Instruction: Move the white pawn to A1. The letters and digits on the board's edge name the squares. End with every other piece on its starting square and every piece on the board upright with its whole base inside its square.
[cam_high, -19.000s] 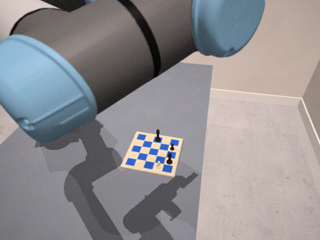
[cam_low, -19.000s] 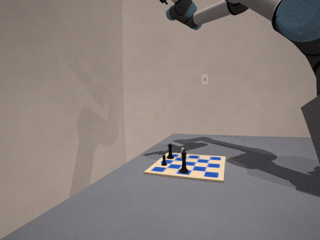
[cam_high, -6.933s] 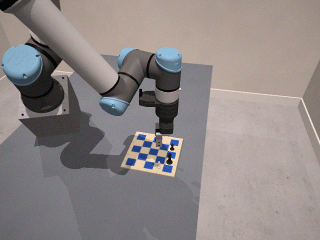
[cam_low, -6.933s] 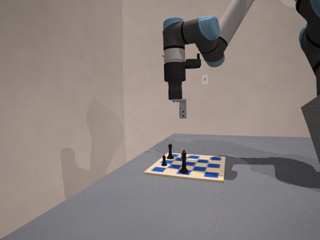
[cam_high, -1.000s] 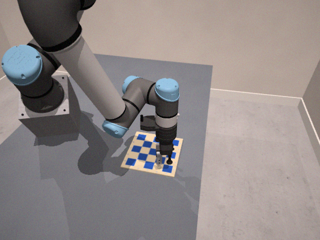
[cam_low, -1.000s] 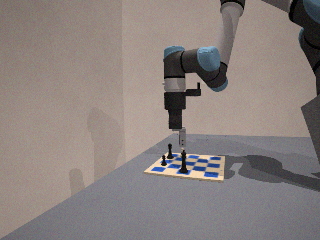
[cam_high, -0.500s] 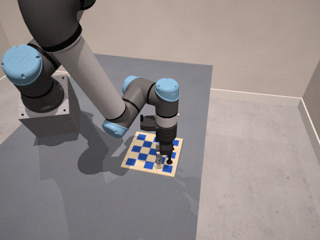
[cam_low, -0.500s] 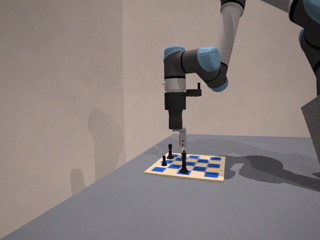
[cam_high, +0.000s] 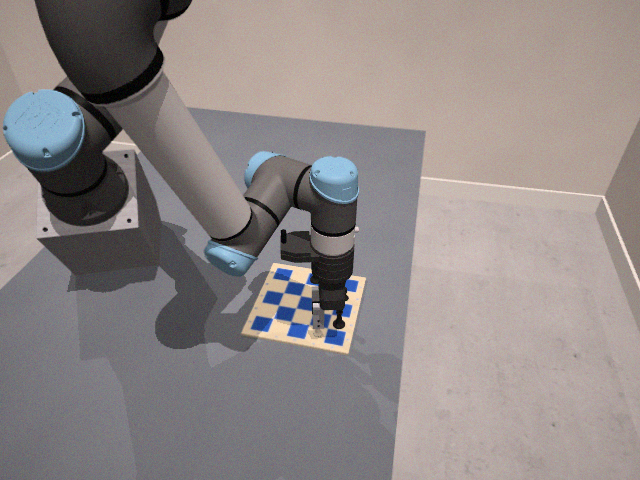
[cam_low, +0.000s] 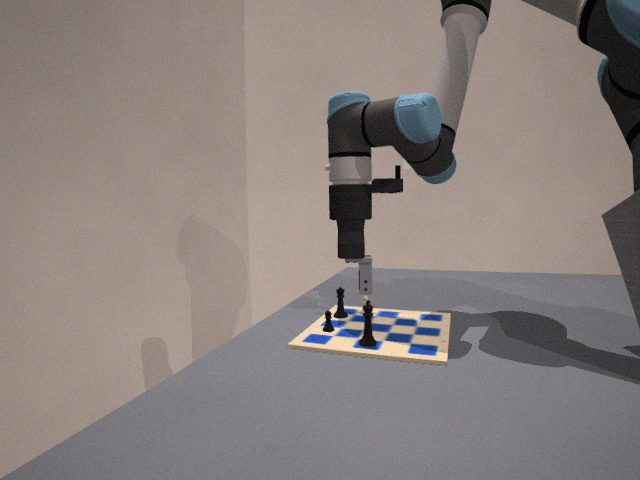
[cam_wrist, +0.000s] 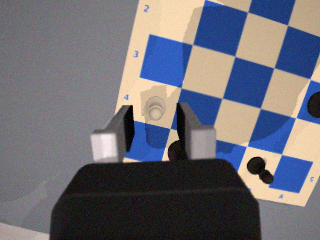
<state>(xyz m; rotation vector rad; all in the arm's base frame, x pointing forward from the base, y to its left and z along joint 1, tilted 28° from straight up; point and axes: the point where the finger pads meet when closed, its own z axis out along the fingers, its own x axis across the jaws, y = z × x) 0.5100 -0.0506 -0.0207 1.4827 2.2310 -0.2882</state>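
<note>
Right now the white pawn is 4 cm below my hand. The rest, counted from my hand: black pawn: 3 cm ahead, 11 cm to the left, 4 cm below; then chessboard: 5 cm behind, 7 cm to the left, 6 cm below; then queen: 3 cm ahead, 4 cm to the left, 3 cm below.
</note>
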